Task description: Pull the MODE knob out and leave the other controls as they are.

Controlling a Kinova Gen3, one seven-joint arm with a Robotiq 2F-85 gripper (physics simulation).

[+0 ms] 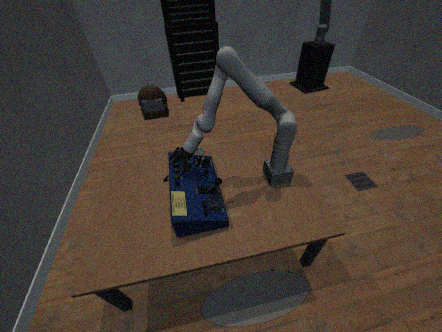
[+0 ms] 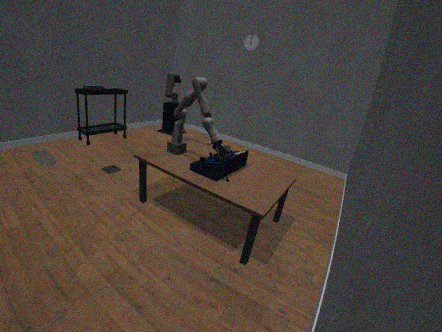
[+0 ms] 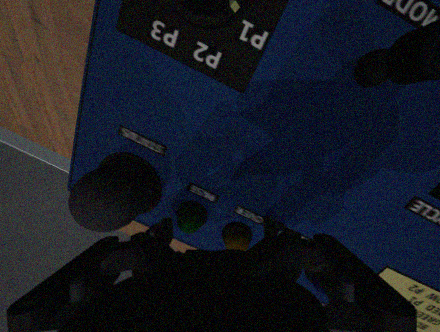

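Where they show: gripper, fingertip midpoint: [image 1: 176, 168] [image 2: 224, 157] [image 3: 217, 226]; arm's base, link origin: [image 1: 277, 164] [image 2: 177, 142].
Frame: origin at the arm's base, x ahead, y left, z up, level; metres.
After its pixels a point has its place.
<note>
A blue control panel [image 1: 193, 214] {x 0.558, y 0.176, z 0.019 m} [image 2: 213, 169] {x 0.565, y -0.291, z -0.011 m} [image 3: 186, 109] {x 0.493, y -0.196, z 0.012 m} lies on the wooden table [image 1: 279, 217] {x 0.133, y 0.275, z -0.098 m} [image 2: 259, 188] {x 0.912, y -0.169, z -0.098 m}. My gripper [image 1: 181, 160] [image 2: 218, 149] [image 3: 217, 226] {x 0.578, y -0.139, z 0.046 m} is open and empty. It hangs low over the panel's far left corner, above the green PASS lamp [image 3: 191, 216] {x 0.565, y -0.165, z 0.053 m} and the yellow OVER lamp [image 3: 236, 235] {x 0.572, y -0.122, z 0.051 m}. It is well left of the knob.
A large dark STATUS dome [image 3: 114, 191] {x 0.541, y -0.219, z 0.071 m} sits at the panel's corner. A yellow label [image 1: 179, 203] {x 0.608, y 0.105, z 0.040 m} and several levers lie on the near half of the panel. The arm's base [image 1: 277, 174] {x 0.040, y 0.067, z -0.008 m} stands to the right. A black cart [image 2: 101, 91] stands far off.
</note>
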